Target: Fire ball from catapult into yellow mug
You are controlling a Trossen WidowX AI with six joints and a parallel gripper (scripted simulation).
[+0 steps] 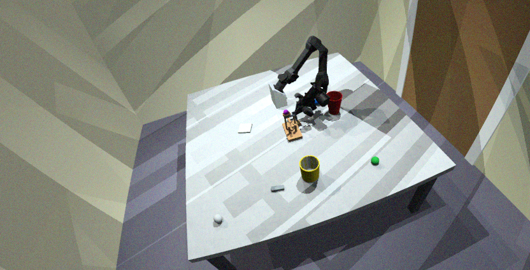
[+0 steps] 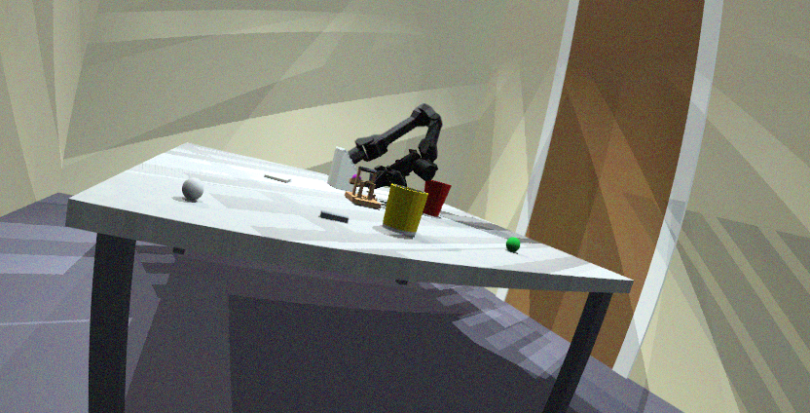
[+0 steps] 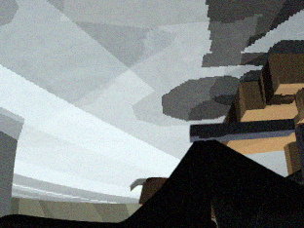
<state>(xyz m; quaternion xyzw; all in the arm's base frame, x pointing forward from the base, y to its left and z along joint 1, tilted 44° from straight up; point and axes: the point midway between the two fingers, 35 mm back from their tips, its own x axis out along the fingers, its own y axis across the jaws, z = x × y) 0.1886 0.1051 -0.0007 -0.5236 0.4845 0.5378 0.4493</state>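
My gripper tip is 5 cm to the left of the purple ball, 2 cm below it and 1 cm past it. From my gripper tip the other things lie so: wooden catapult 6 cm ahead, 2 cm to the right, 1 cm above; then red cup 24 cm to the left, 1 cm below, 1 cm ahead; then blue ball 17 cm to the left, 9 cm behind, 2 cm below.
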